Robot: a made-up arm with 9 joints. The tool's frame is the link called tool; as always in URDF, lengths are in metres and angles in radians.
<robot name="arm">
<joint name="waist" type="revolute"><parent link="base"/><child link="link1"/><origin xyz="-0.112 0.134 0.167"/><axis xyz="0.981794 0.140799 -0.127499"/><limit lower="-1.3" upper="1.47" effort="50" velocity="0.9"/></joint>
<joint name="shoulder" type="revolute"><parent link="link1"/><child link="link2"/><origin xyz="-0.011 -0.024 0.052"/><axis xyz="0 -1 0"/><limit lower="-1.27" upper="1.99" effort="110" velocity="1.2"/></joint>
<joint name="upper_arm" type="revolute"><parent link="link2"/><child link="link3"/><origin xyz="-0.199 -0.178 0.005"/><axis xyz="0.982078 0.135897 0.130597"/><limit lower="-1.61" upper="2.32" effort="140" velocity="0.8"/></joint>
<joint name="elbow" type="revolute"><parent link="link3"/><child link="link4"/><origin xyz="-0.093 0.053 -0.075"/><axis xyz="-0.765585 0.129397 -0.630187"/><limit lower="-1.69" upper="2.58" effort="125" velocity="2.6"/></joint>
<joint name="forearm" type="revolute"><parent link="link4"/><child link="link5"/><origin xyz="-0.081 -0.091 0.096"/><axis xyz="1 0 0"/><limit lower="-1.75" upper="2.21" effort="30" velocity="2.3"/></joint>
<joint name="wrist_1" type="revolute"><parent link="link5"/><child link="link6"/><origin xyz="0.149 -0.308 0.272"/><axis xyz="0.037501 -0.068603 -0.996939"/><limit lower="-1.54" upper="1.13" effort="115" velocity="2.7"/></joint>
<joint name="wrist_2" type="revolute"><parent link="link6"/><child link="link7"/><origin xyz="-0.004 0.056 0.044"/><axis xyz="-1 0 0"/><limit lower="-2.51" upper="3.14" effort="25" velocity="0.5"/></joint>
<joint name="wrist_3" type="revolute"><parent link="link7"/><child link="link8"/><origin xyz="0.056 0.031 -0.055"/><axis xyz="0 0 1"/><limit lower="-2.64" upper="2.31" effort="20" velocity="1.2"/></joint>
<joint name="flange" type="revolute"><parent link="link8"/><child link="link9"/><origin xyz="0.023 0.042 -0.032"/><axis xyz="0 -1 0"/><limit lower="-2.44" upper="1.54" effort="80" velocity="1.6"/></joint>
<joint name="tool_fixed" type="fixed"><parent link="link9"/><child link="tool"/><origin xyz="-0.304 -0.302 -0.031" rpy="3.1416 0 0"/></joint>
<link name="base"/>
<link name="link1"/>
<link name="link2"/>
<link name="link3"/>
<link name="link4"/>
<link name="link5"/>
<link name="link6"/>
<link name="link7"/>
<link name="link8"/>
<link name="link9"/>
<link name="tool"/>
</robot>
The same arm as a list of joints. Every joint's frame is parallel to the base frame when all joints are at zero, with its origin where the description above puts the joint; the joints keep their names.
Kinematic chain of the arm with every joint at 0, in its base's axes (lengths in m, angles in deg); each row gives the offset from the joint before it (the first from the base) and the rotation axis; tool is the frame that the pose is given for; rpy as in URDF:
waist: xyz -0.112 0.134 0.167 axis 0.981794 0.140799 -0.127499
shoulder: xyz -0.011 -0.024 0.052 axis -y
upper_arm: xyz -0.199 -0.178 0.005 axis 0.982078 0.135897 0.130597
elbow: xyz -0.093 0.053 -0.075 axis -0.765585 0.129397 -0.630187
forearm: xyz -0.081 -0.091 0.096 axis +x
wrist_1: xyz 0.149 -0.308 0.272 axis 0.037501 -0.068603 -0.996939
wrist_2: xyz -0.004 0.056 0.044 axis -x
wrist_3: xyz 0.056 0.031 -0.055 axis +z
flange: xyz 0.023 0.042 -0.032 axis -y
tool: xyz -0.304 -0.302 -0.031 rpy -180 0 0
Joint limits (deg, base to tool): -74.48..84.22 -72.77..114.02 -92.25..132.93 -96.83..147.82 -100.27..126.62 -88.24..64.74 -143.81..179.91 -151.26..132.35 -139.8..88.24

